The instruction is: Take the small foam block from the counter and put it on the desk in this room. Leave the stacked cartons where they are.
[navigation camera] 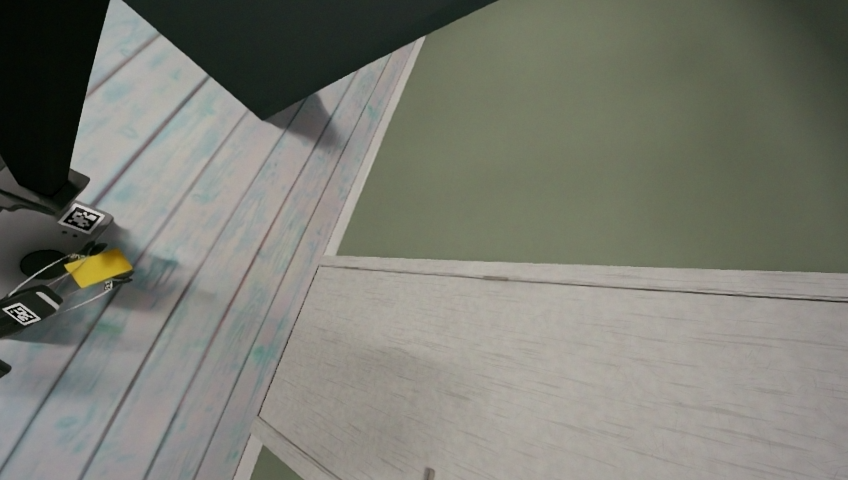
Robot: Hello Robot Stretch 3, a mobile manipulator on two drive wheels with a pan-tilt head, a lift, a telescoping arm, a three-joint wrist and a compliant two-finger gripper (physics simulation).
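Seen in the pictures: gripper, between the fingertips: [119,257]; robot's base, origin of its link: [45,261].
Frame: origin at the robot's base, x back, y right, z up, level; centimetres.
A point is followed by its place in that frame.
Observation:
The small foam block [98,268] @[x -7.3, y -2.9, z 31.8 cm] is yellow and shows at the left of the view, above the plank floor. My gripper [105,270] is shut on it, with one fingertip at its upper edge and the other at its lower right edge. The block's far side is hidden. A large dark piece of furniture [285,47] @[x -6.0, y -83.5, z 45.1 cm] with a sharp corner reaches in from the top; I cannot tell whether it is the desk or the counter. The stacked cartons do not show in this view.
My black mast or arm part [47,89] @[x 4.8, y -12.0, z 102.9 cm] fills the upper left, and my base [14,243] @[x 6.0, y -2.6, z 16.0 cm] shows at the left edge. A green wall [595,148] @[x -84.0, y -92.9, z 136.2 cm] rises beyond the plank floor [238,237] @[x -40.2, y -29.8, z 0.1 cm]. A pale wood-grain door or panel [565,368] @[x -84.2, y -10.1, z 124.9 cm] stands at the lower right.

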